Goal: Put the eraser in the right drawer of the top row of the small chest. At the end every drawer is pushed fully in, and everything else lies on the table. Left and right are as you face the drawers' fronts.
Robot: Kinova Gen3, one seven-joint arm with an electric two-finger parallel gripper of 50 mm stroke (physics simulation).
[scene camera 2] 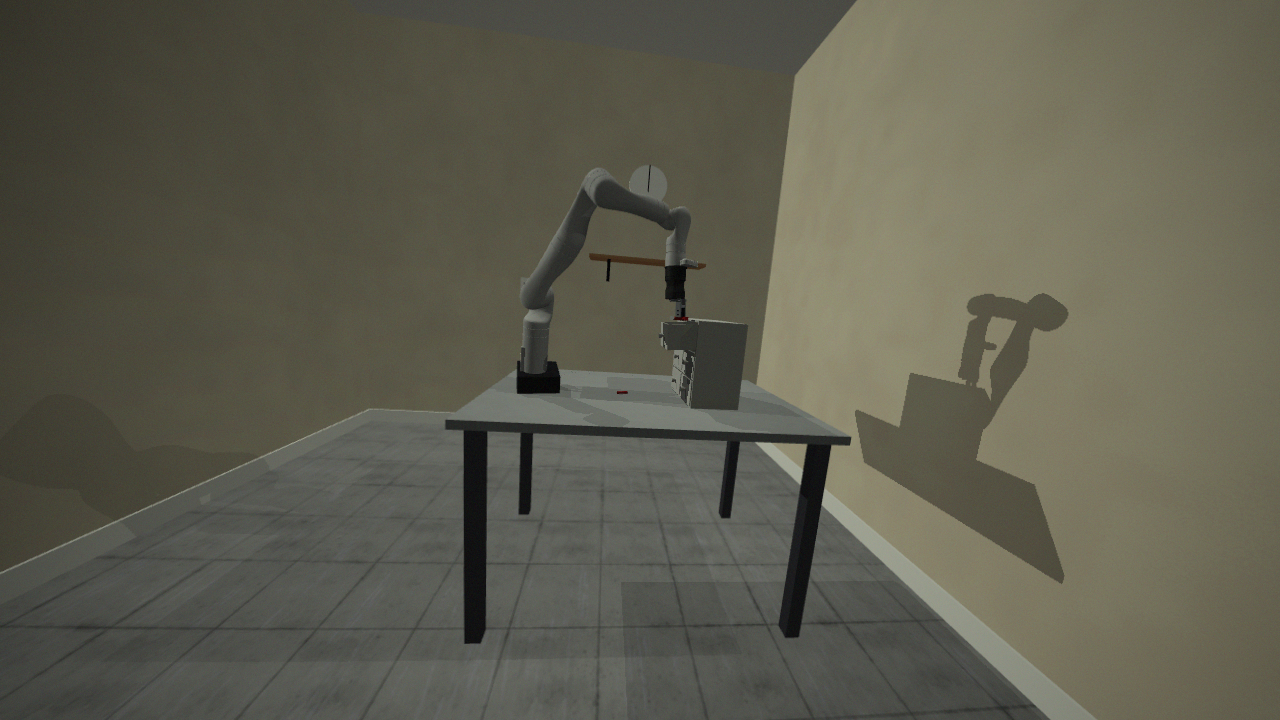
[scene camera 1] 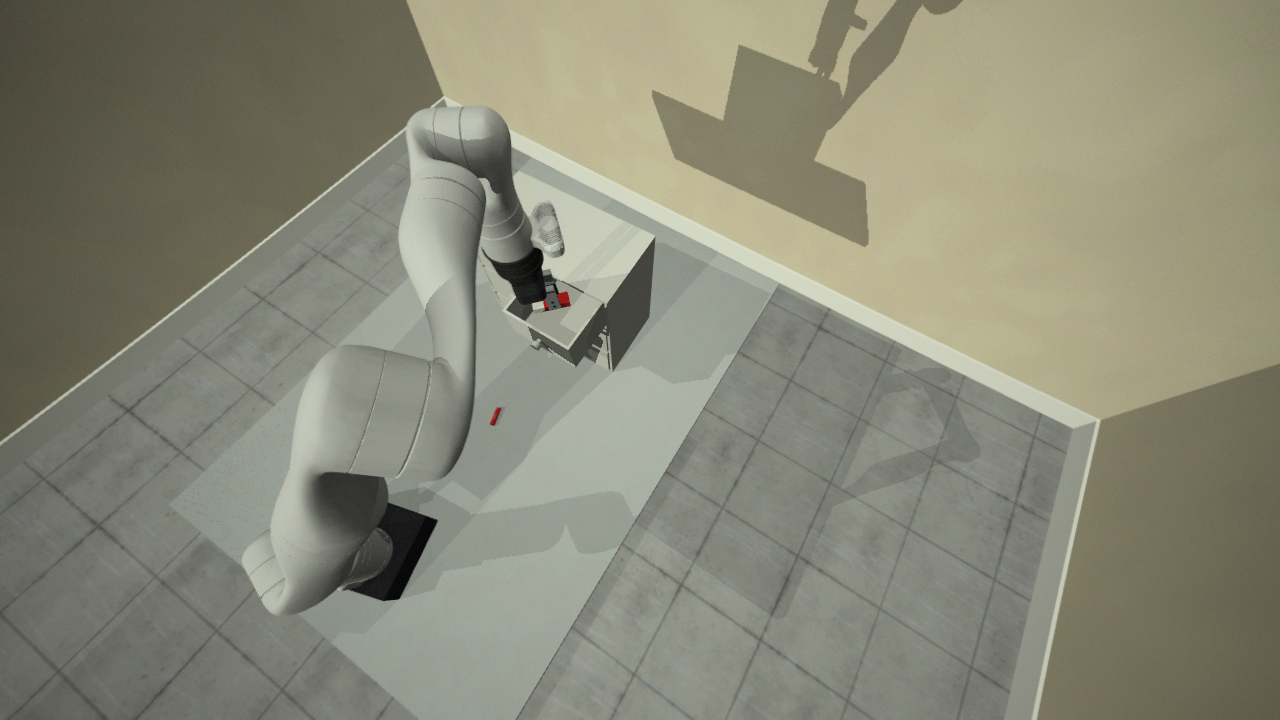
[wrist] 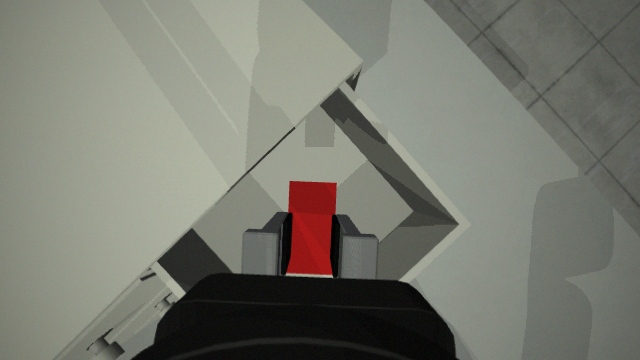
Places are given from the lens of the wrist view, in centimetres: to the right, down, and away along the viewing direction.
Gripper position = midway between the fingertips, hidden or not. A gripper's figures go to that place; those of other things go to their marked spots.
my gripper (wrist: 311, 235): 0, 3, 18
small chest (wrist: 128, 128): -10, -3, 19
eraser (wrist: 312, 203): 0, 1, 18
The marked spots on the small chest and the eraser are 11 cm apart.
